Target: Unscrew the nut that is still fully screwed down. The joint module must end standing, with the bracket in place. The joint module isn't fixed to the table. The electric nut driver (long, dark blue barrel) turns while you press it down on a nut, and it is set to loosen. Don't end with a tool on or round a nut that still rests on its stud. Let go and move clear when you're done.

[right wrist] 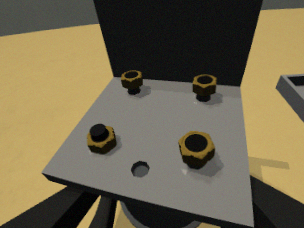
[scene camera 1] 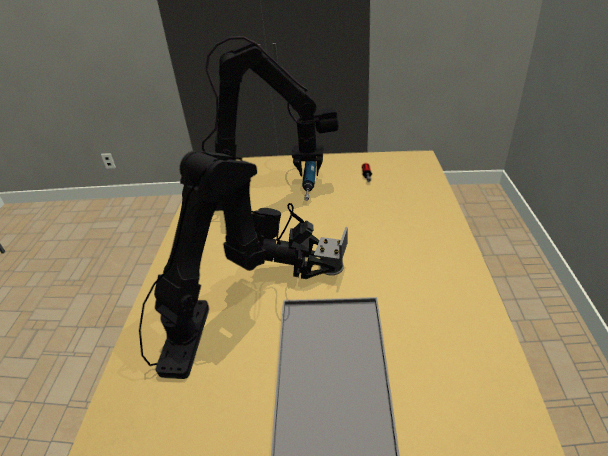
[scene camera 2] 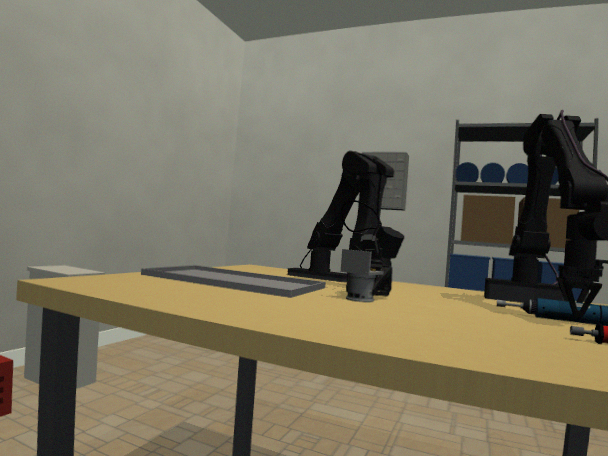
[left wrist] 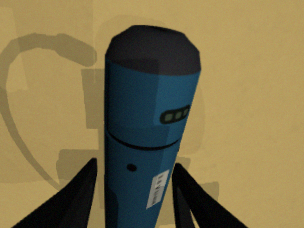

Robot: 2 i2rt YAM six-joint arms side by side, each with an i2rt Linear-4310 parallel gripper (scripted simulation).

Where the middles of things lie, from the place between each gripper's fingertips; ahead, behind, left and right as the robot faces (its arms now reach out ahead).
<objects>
Now: right hand 10 mm below the joint module [scene camera 2: 360,286]. Also, from my right hand: bracket [right wrist: 170,50] 50 mm above; then grey tray [scene camera 1: 332,384] 10 mm behind, 330 mm to the right, 20 mm below.
I see my left gripper [scene camera 2: 575,315] 44 cm to the left of the joint module, 6 cm short of it and 1 cm below it. Also, from my left hand: bracket: 44 cm to the right, 6 cm ahead, 5 cm above; grey tray: 77 cm to the right, 5 cm ahead, 2 cm below.
</objects>
